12 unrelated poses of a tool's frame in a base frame.
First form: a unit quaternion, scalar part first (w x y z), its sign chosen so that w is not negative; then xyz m.
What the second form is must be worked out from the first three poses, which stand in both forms.
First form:
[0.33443 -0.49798 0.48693 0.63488 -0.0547 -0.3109 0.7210]
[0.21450 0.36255 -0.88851 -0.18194 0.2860 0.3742 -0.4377]
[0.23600 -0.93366 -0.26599 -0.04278 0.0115 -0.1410 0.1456]
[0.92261 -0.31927 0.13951 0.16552 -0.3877 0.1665 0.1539]
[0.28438 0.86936 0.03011 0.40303 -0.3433 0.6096 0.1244]
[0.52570 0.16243 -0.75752 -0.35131 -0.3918 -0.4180 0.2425]
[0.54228 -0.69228 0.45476 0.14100 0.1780 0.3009 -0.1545]
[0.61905 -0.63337 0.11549 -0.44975 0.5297 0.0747 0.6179]
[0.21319 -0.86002 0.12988 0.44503 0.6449 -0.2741 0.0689]
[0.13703 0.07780 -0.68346 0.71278 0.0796 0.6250 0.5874]
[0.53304 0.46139 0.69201 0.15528 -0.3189 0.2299 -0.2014]
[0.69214 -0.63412 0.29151 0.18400 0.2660 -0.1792 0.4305]
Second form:
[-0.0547 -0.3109 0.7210 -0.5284 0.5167 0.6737 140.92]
[0.2860 0.3742 -0.4377 0.3712 -0.9097 -0.1863 155.23]
[0.0115 -0.1410 0.1456 -0.9608 -0.2737 -0.0440 152.70]
[-0.3877 0.1665 0.1539 -0.8277 0.3617 0.4291 45.38]
[-0.3433 0.6096 0.1244 0.9068 0.0314 0.4204 146.96]
[-0.3918 -0.4180 0.2425 0.1909 -0.8905 -0.4130 116.57]
[0.1780 0.3009 -0.1545 -0.8239 0.5413 0.1678 114.32]
[0.5297 0.0747 0.6179 -0.8065 0.1471 -0.5727 103.51]
[0.6449 -0.2741 0.0689 -0.8803 0.1329 0.4555 155.38]
[0.0796 0.6250 0.5874 0.0785 -0.6900 0.7196 164.25]
[-0.3189 0.2299 -0.2014 0.5453 0.8179 0.1835 115.58]
[0.2660 -0.1792 0.4305 -0.8786 0.4039 0.2549 92.40]

